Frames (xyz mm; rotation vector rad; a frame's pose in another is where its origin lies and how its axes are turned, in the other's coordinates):
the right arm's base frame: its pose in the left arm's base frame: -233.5 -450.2 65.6 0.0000 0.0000 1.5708
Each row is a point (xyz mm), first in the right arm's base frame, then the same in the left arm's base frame.
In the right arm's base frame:
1: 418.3 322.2 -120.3
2: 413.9 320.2 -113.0
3: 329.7 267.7 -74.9
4: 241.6 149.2 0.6
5: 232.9 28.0 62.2
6: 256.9 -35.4 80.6
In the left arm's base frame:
1: -555.7 -31.9 -54.7
2: -553.7 -36.3 -47.4
3: -501.2 -120.5 -9.3
4: -382.7 -208.6 66.2
5: -261.5 -217.3 127.8
6: -198.1 -193.3 146.2

